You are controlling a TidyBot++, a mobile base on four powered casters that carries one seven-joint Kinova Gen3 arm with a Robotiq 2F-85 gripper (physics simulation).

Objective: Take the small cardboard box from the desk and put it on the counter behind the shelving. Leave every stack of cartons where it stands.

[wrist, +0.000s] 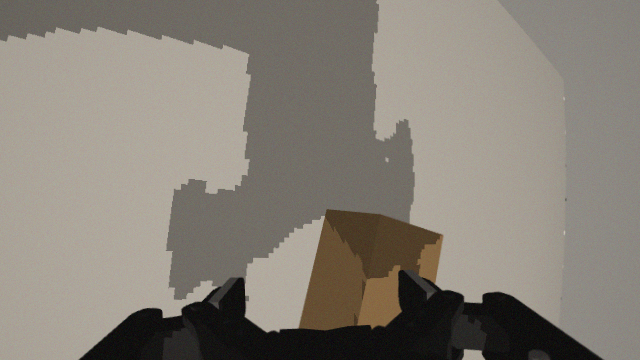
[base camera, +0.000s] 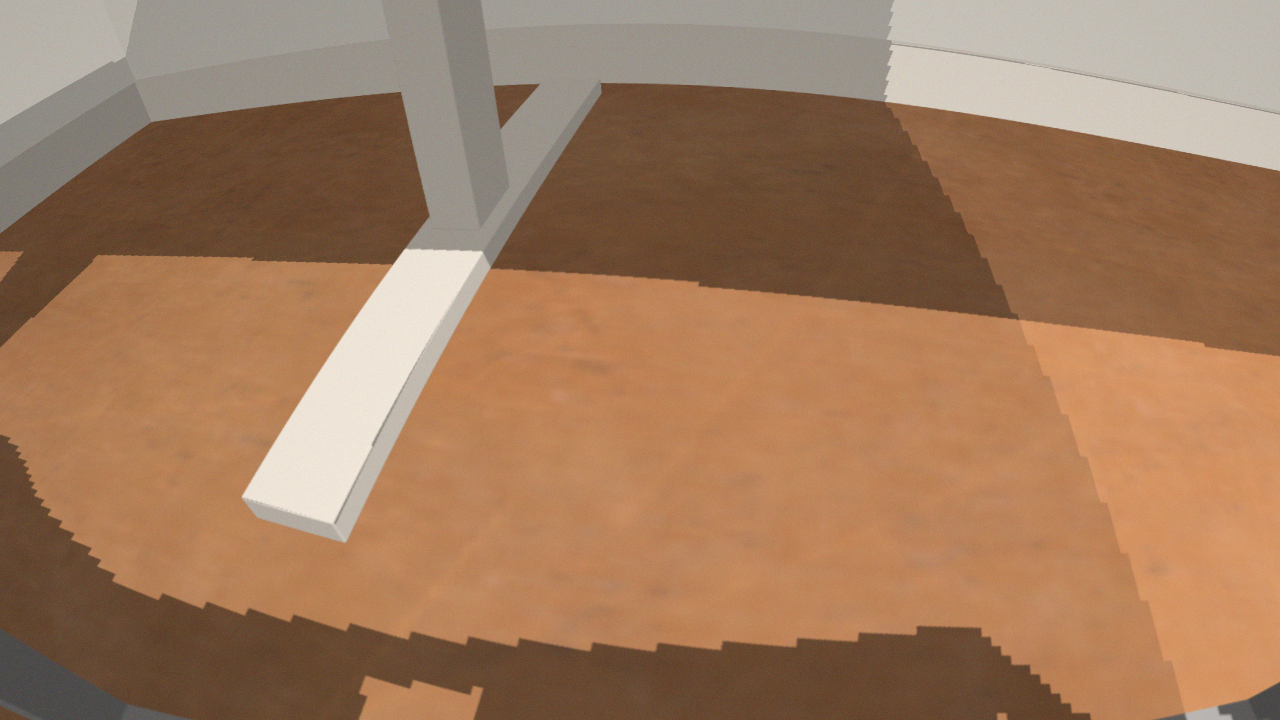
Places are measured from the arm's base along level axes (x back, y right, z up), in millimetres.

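Pixels of known places: gripper, fingertip midpoint: (wrist: 322, 291).
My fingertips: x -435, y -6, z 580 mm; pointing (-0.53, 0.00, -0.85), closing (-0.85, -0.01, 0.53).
Behind a point stands the place of what it marks.
The small cardboard box (wrist: 350, 270) @[x -447, y -17, z 590 mm] is brown and partly in shadow. In the wrist view it stands on the pale desk top (wrist: 100, 125) @[x -333, y -95, z 554 mm], at the lower middle and right of centre. My gripper (wrist: 322, 291) @[x -435, y -6, z 581 mm] is open, with its fingers wide apart. The box shows between the fingertips but closer to the right one, which covers part of its right side. Its near end is hidden behind the gripper body. I cannot tell how far the fingertips are above the desk. The counter, the shelving and the carton stacks do not show.
In the base camera view, a pale upright post (base camera: 447, 116) @[x -613, y -182, z -256 mm] rises from a long white foot bar (base camera: 366, 376) on the brown wooden floor (base camera: 716, 447) @[x -385, y 23, z -396 mm]. A pale wall (base camera: 716, 62) @[x -1012, y 65, z -360 mm] with a skirting runs behind them. Grey floor or wall lies past the desk's right edge.
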